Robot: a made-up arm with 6 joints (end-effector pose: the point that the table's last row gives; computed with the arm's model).
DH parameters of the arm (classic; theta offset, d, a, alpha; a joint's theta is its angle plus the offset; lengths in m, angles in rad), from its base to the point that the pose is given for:
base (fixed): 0 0.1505 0 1.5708
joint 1: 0 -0.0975 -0.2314 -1.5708
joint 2: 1.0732 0 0.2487 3.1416
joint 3: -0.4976 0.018 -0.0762 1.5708
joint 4: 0 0.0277 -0.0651 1.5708
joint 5: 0 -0.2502 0.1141 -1.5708
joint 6: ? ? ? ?
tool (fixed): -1.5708 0.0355 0 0
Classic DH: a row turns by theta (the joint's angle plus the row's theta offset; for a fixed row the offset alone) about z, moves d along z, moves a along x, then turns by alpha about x.
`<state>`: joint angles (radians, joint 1 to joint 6).
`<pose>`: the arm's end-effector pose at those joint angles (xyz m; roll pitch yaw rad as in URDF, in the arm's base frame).
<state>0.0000 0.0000 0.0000 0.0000 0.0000 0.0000</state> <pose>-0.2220 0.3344 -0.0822 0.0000 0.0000 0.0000</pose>
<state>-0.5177 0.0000 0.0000 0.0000 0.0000 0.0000</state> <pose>-0.3081 0.3344 0.0582 0.0000 0.5177 0.0000</pose>
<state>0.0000 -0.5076 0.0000 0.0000 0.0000 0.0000</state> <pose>-0.1080 0.3000 -0.0822 0.0000 0.0000 -0.5076</pose>
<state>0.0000 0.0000 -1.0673 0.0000 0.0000 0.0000</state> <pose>-0.1815 0.2292 -0.0822 0.0000 0.0000 1.0673</pose>
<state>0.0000 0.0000 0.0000 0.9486 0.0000 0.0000</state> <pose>-0.2220 0.1205 -0.0695 -0.9486 0.0000 0.0000</pose>
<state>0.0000 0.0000 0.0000 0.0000 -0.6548 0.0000</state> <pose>-0.1079 0.3511 -0.0822 0.0000 0.0000 -0.6548</pose>
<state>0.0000 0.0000 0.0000 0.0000 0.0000 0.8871</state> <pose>-0.2220 0.3452 -0.1306 -0.8871 0.0000 0.0000</pose>
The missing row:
joint 6: 0 0.0816 0.0456 1.5708
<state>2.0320 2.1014 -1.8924 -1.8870 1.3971 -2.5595</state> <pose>0.1760 0.0256 -0.0514 -1.3357 0.8110 3.0375</pose>
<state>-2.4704 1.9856 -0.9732 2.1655 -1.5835 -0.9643</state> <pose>0.4535 0.3734 0.4119 1.8127 0.6348 -0.7574</pose>
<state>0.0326 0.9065 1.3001 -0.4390 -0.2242 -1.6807</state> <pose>-0.3941 0.3930 -0.0588 2.1284 0.0677 -0.5957</pose>
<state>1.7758 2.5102 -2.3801 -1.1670 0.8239 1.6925</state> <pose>0.2194 0.2102 -0.1142 1.4461 -0.2611 -2.4480</pose>
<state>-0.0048 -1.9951 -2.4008 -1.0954 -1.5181 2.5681</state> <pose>-0.1047 0.1121 0.0125 -2.4752 1.0951 -1.0584</pose>
